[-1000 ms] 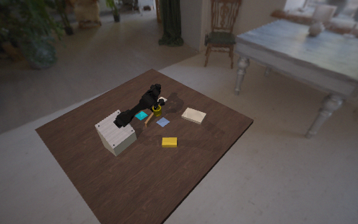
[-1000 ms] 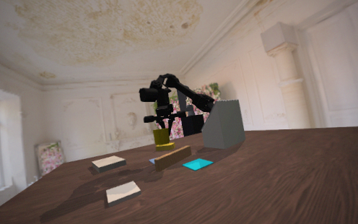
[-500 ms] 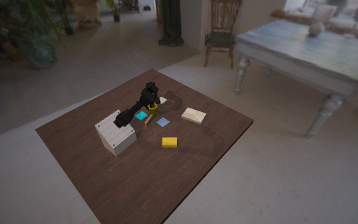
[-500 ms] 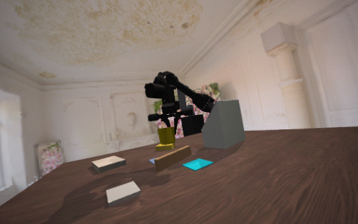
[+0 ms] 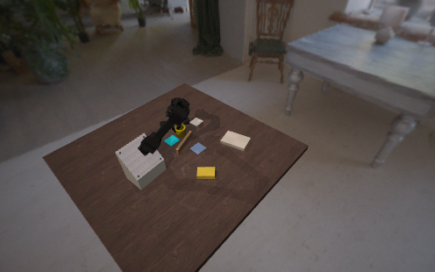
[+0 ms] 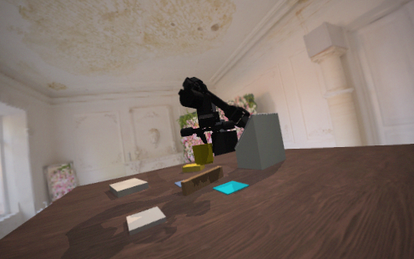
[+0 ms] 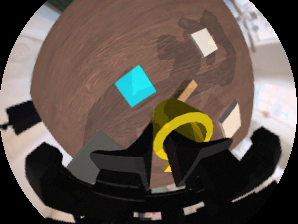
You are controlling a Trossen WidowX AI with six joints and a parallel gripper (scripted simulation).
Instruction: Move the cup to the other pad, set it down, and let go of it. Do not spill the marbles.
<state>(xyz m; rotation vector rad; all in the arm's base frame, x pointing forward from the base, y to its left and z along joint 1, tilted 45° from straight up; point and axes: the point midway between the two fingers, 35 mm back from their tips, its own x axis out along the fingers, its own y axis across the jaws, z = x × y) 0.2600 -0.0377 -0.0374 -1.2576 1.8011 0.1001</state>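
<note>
My gripper tip is now 70 mm to the right of the cyan pad and 120 mm above it. From my gripper tip the other things lie so: yellow cup 20 mm ahead, 20 mm to the right; then tan wooden bar 20 mm ahead, 40 mm to the right, 100 mm below; then pale blue pad 40 mm ahead, 140 mm to the right, 120 mm below.
</note>
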